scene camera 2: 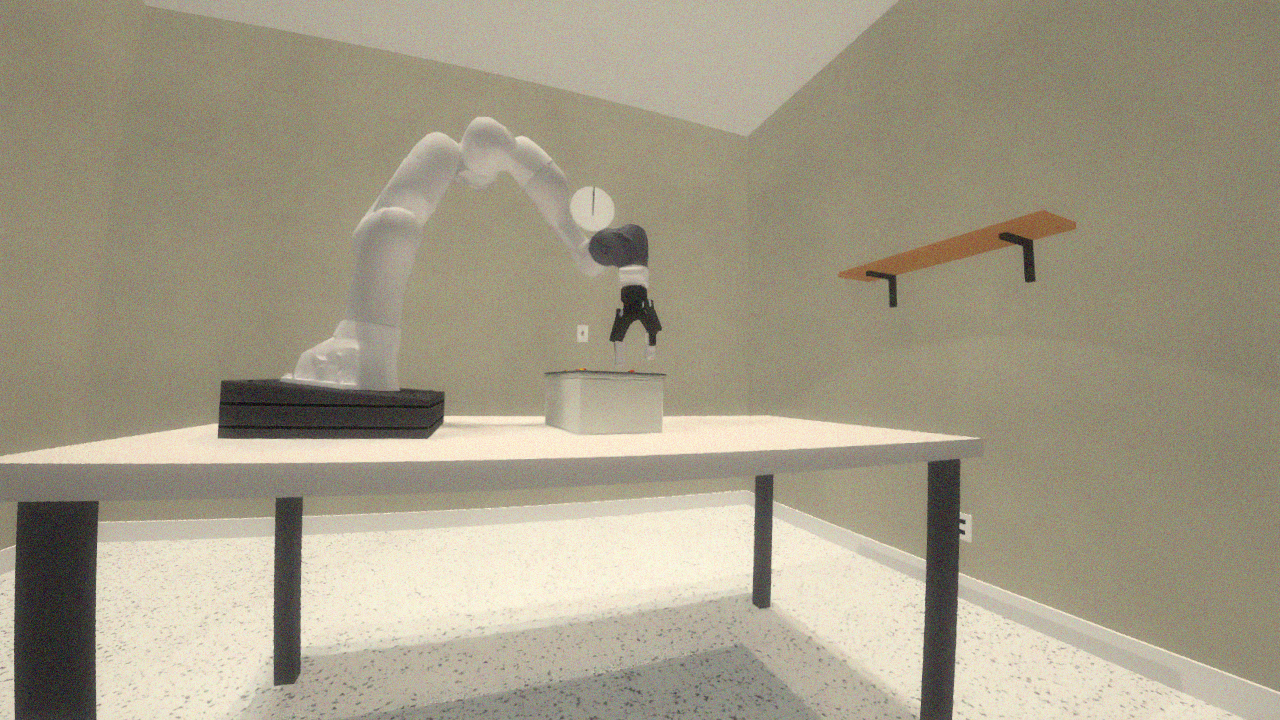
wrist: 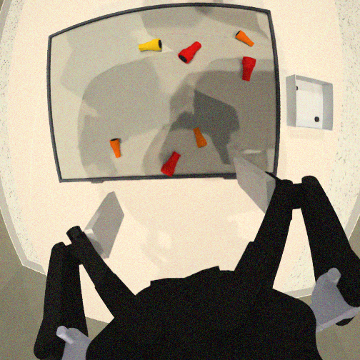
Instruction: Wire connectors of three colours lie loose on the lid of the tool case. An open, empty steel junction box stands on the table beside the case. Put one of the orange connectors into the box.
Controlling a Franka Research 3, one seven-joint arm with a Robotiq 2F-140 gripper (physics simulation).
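The tool case (scene camera 2: 608,402) (wrist: 135,90) stands on the table. On its lid lie three orange connectors: one (wrist: 200,137) near the lid's lower middle in the wrist view, one (wrist: 115,148) at the lower left, one (wrist: 244,38) at the upper right. Red connectors (wrist: 171,164) (wrist: 190,52) (wrist: 248,69) and a yellow connector (wrist: 150,45) lie there too. The steel junction box (wrist: 307,105) stands open and empty to the right of the case in the wrist view. My gripper (scene camera 2: 633,356) (wrist: 176,187) is open and empty, fingers pointing down, above the case lid.
The table (scene camera 2: 501,452) bears the case and the black base block (scene camera 2: 331,416) of the arm. A wooden wall shelf (scene camera 2: 966,246) is at the right and a round white disc (scene camera 2: 586,210) is on the back wall, away from the table top.
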